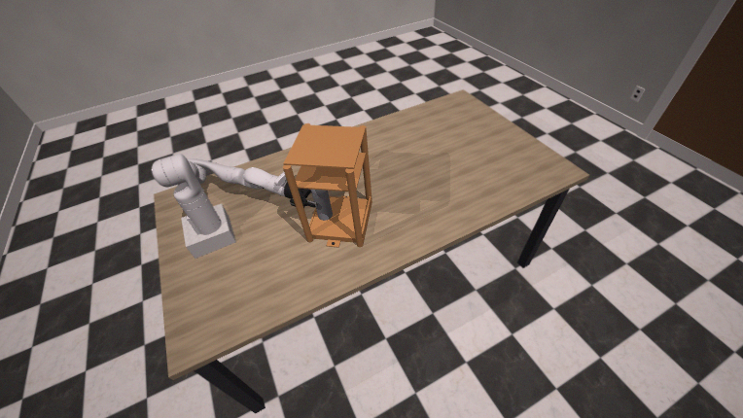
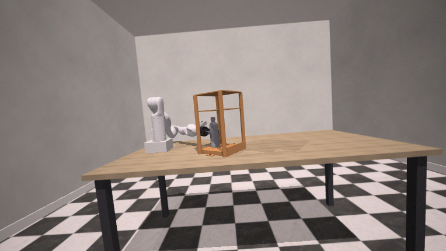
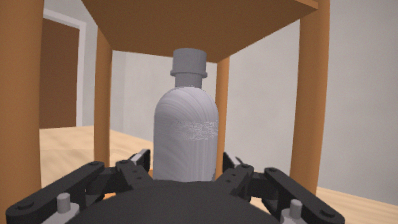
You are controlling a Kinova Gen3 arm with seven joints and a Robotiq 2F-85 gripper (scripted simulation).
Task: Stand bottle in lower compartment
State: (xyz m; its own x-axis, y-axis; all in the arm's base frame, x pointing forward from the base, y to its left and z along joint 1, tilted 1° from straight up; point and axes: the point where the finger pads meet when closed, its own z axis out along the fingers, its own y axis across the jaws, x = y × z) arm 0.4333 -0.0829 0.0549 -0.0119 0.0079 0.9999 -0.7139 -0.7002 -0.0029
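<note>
Right now the orange shelving unit is 6 cm ahead of my hand, 3 cm to the right of it and 6 cm above it.
</note>
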